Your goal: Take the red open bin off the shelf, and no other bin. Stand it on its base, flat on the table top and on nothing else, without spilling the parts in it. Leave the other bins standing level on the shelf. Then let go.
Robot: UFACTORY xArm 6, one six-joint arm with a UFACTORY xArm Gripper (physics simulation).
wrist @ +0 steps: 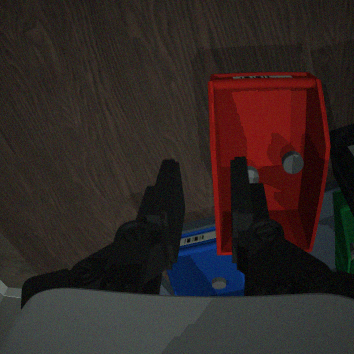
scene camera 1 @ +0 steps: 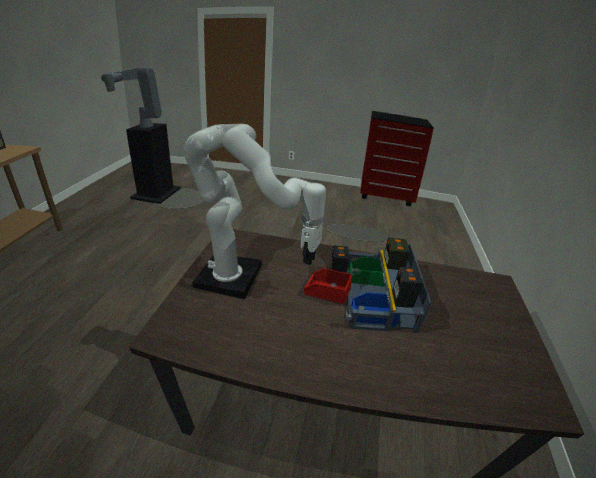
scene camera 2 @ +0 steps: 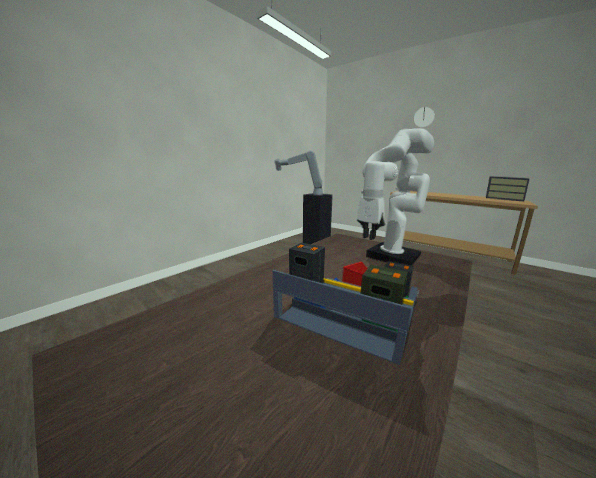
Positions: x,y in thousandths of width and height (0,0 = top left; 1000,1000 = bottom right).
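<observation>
From scene camera 1 I can see a red open bin (scene camera 1: 536,597), a blue bin (scene camera 1: 622,631) and a green bin (scene camera 1: 622,570). Scene camera 2 gives me my gripper (scene camera 2: 618,499), and there's a dark case (scene camera 2: 665,595) and also a dark case (scene camera 2: 524,537). As for the wrist view, it shows the red open bin (wrist: 736,326) and the blue bin (wrist: 558,744) too.
</observation>
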